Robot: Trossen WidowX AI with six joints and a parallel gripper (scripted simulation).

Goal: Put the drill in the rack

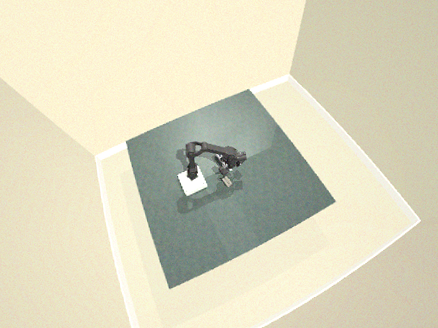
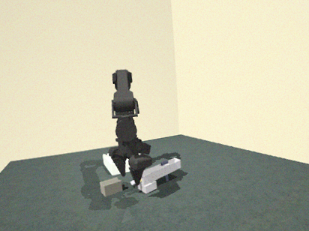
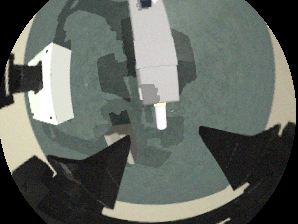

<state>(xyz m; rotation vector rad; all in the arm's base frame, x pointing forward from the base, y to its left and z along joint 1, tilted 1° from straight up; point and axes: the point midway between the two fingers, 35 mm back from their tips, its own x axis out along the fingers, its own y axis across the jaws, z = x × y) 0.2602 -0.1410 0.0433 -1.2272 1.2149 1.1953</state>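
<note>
Right now my gripper tip is 7 cm to the right of the yellow drill and 1 cm above it. Also, from my gripper tip: key 16 cm to the left, 1 cm below; then grey slatted rack 8 cm behind, 4 cm to the right, 4 cm below; then fixture 13 cm to the left, 1 cm below.
</note>
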